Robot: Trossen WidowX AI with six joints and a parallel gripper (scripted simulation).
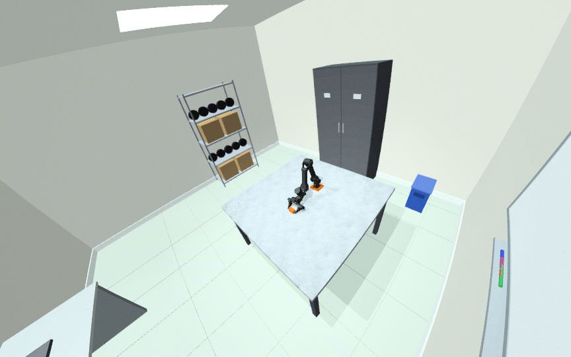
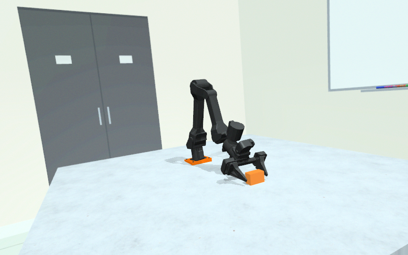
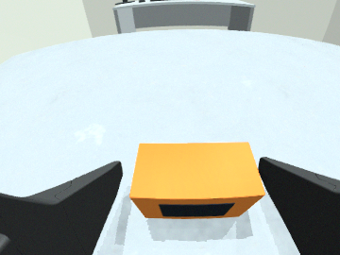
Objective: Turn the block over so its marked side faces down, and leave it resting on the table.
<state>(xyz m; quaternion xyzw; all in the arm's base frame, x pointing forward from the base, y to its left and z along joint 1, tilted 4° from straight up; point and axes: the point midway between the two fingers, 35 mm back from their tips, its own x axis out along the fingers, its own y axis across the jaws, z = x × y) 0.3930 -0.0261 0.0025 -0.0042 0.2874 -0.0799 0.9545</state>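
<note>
The orange block lies 2 cm behind my gripper tip.
</note>
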